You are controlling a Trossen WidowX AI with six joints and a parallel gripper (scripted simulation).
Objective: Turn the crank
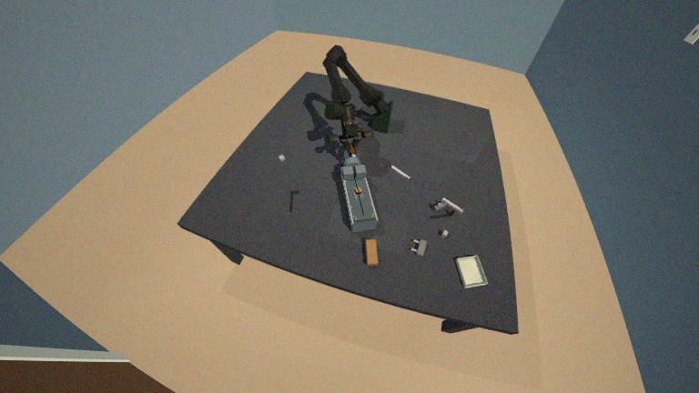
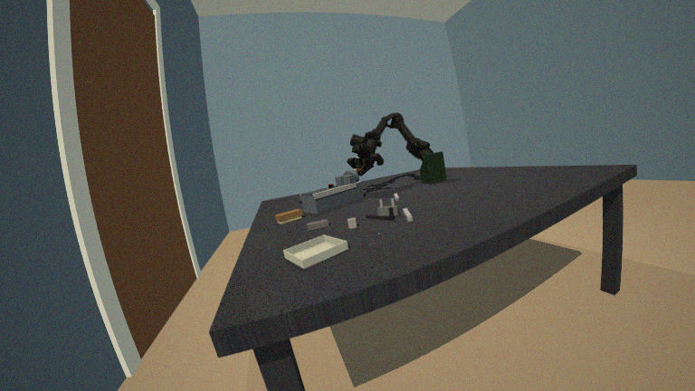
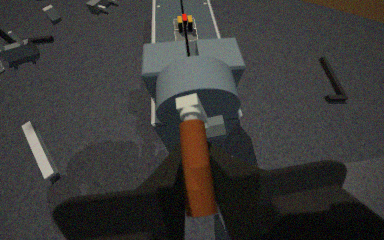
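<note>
My gripper tip is now 10 mm below the crank. Also, from my gripper tip: orange crank handle: 20 mm above, 10 mm to the right, 10 mm behind; red pointer: 150 mm ahead, 90 mm to the left, 10 mm below; orange block: 320 mm ahead, 210 mm to the left, 80 mm below.
</note>
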